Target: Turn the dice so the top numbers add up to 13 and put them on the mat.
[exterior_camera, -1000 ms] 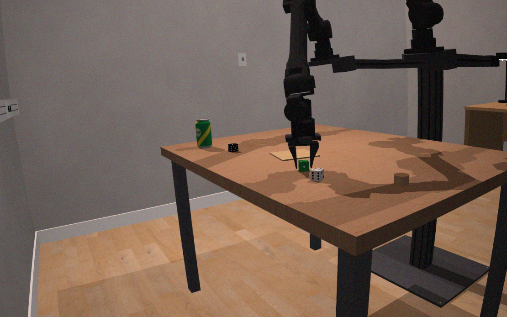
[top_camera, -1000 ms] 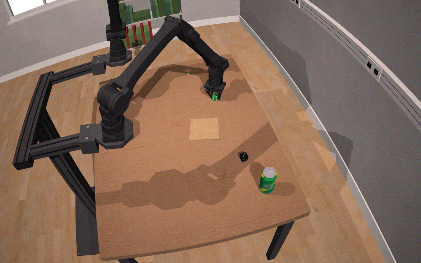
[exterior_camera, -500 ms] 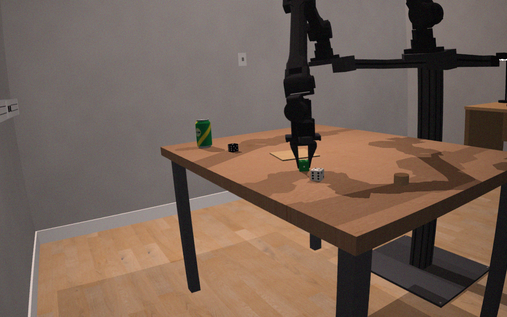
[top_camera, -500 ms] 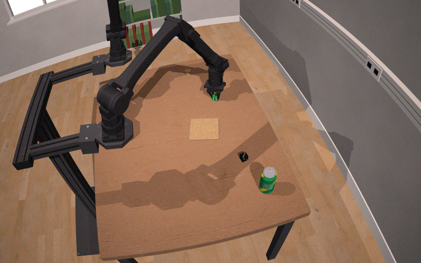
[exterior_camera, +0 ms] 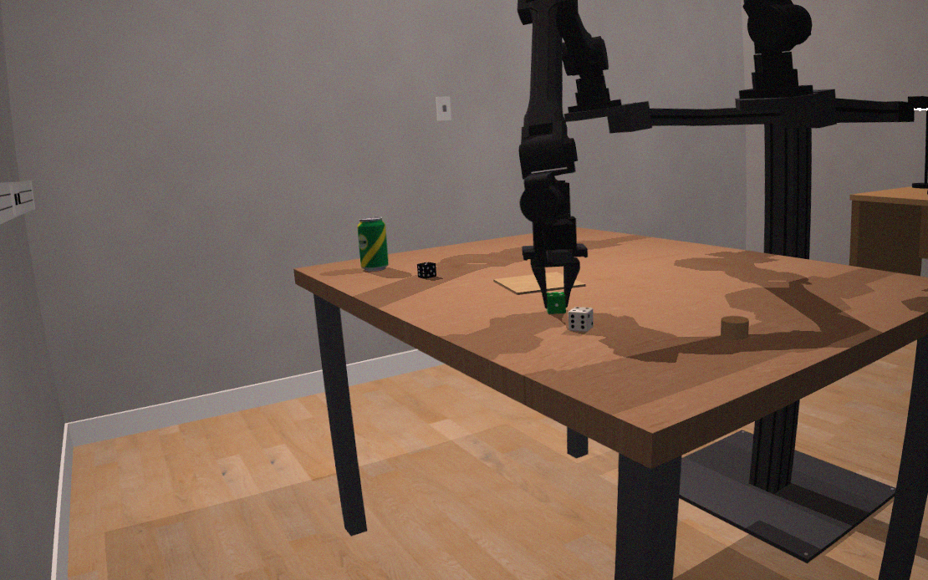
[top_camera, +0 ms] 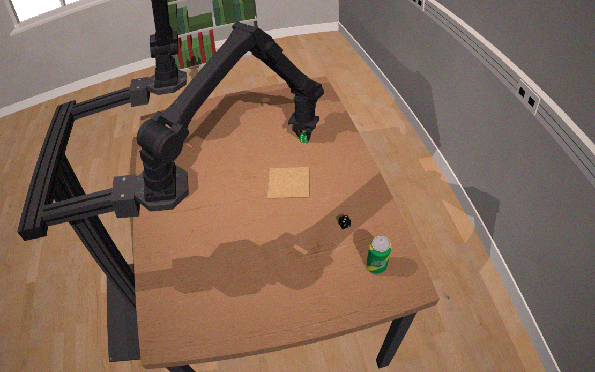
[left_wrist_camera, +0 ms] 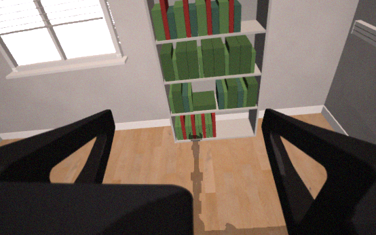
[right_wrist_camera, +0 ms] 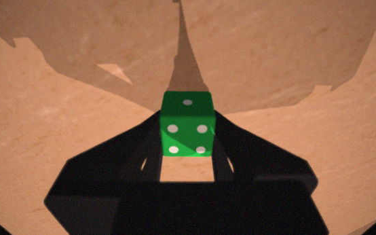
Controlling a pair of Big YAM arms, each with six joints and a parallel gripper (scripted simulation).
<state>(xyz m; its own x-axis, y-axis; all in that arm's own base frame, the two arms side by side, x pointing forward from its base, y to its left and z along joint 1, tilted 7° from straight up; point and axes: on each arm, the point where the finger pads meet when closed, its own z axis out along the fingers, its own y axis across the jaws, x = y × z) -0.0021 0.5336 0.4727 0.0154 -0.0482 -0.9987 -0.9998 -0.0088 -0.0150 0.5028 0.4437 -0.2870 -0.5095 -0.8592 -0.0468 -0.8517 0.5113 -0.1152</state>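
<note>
The green die is right at my right hand. Also, from my right hand: small wooden cylinder: 29 cm to the left, 10 cm behind; mat: 20 cm to the right, 11 cm behind, 1 cm below.
</note>
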